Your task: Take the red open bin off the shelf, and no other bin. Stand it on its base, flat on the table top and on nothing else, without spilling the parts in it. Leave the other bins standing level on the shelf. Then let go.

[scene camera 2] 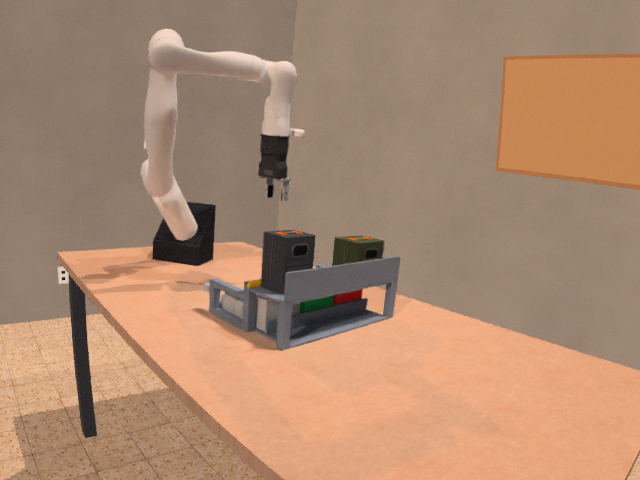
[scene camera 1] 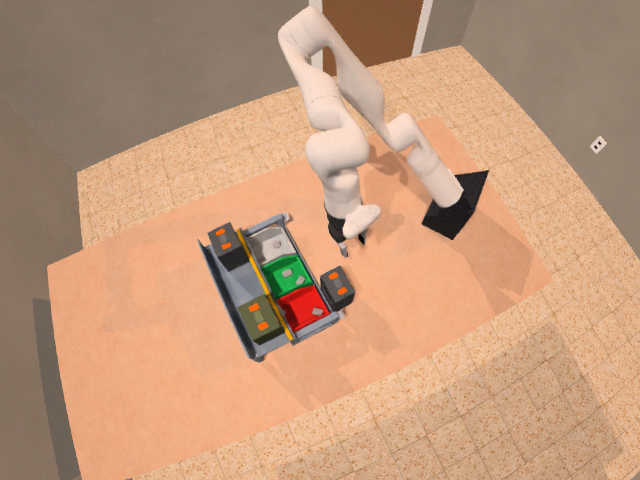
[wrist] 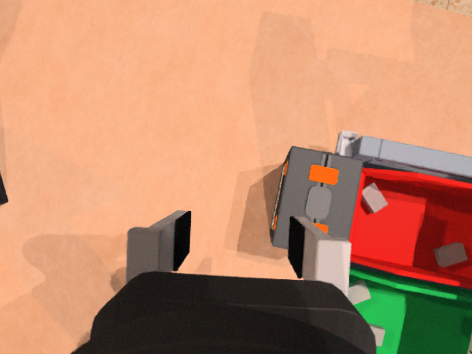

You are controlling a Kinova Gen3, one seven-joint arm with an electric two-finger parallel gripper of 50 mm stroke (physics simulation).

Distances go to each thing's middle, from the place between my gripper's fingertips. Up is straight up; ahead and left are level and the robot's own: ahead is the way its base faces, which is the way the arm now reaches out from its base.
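Dark grey box [scene camera 1: 336,287]: 200 mm below my hand, 60 mm ahead of it, 20 mm to the left. Counted from my hand: red bin [scene camera 1: 299,304], 220 mm below, 190 mm ahead, 10 mm to the right; green bin [scene camera 1: 280,287], 220 mm below, 170 mm ahead, 120 mm to the right; pale bin [scene camera 1: 261,243], 220 mm below, 140 mm ahead, 230 mm to the right.
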